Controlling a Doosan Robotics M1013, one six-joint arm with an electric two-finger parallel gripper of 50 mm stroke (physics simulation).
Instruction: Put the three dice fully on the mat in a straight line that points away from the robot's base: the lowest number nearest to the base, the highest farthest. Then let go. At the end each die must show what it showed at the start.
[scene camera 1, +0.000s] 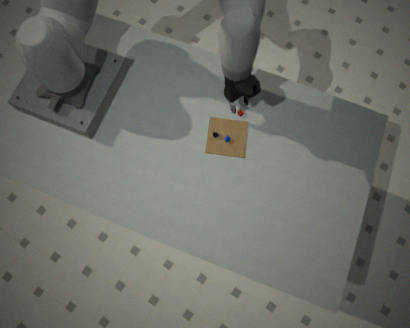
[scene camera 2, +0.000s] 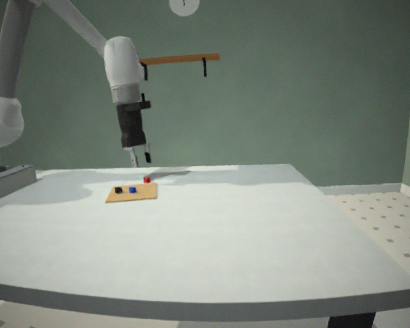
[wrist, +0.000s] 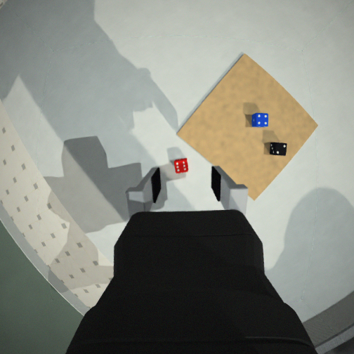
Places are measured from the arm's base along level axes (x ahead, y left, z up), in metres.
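Where they show: gripper, fingertip midpoint: (scene camera 1: 239, 107) (scene camera 2: 142, 164); arm's base, origin of the base link: (scene camera 1: 69, 81).
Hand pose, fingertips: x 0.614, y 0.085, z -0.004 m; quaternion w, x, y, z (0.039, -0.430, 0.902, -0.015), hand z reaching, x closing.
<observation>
Each offset is from my fingertips to the top centre of the thing. Level surfaces: height alone.
The red die @[dy +0.004, dx +0.008, dz -0.046 m] (scene camera 1: 240, 113) (scene camera 2: 147, 180) (wrist: 181, 165) lies on the table just off the mat @[dy -0.099, dx -0.014, dz -0.058 m] (scene camera 1: 220, 148) (scene camera 2: 146, 195) (wrist: 220, 107); its top seems to show six pips. The blue die @[dy -0.109, dx -0.011, dz -0.042 m] (scene camera 1: 227, 139) (scene camera 2: 132, 190) (wrist: 260, 120) is on the mat, four pips up. The black die @[dy -0.107, dx -0.055, dz -0.042 m] (scene camera 1: 215, 134) (scene camera 2: 118, 190) (wrist: 278, 149) is on the mat on the base side of the blue one, apart from it; its few pips are too small to read surely. My gripper (scene camera 1: 240, 105) (scene camera 2: 142, 163) (wrist: 185, 177) is open and empty, above the table near the red die, which shows slightly beyond the fingertips in the wrist view.
The robot's base plate (scene camera 1: 102, 92) (scene camera 2: 17, 179) stands on the table @[dz -0.062 m] (scene camera 1: 280, 215) (scene camera 2: 225, 240) at the left in the scene views. The arm's shadow falls across the table around the mat. A wall shelf (scene camera 2: 182, 59) is in the background.
</observation>
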